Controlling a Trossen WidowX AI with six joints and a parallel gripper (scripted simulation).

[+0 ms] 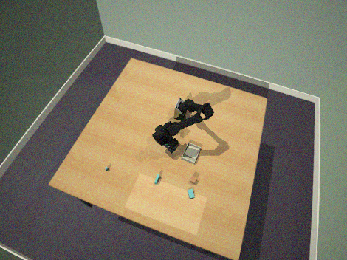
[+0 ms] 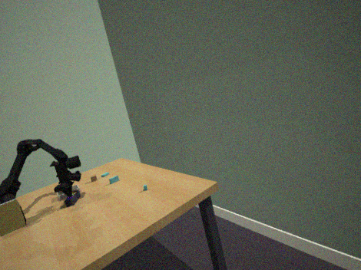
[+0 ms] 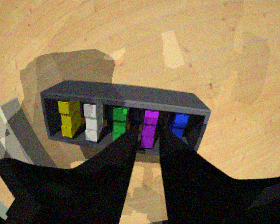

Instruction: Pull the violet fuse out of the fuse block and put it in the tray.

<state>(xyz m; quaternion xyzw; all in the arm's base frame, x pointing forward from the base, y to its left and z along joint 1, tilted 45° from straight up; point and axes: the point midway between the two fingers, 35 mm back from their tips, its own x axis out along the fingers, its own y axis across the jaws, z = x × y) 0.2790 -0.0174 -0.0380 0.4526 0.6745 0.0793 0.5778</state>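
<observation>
Now: the violet fuse 2 cm below my gripper tip. The rest, counted from my gripper tip: grey tray 2 cm ahead, 20 cm to the left, 4 cm below; green fuse 1 cm ahead, 2 cm to the left, 2 cm below; blue fuse 1 cm behind, 2 cm to the right, 2 cm below.
</observation>
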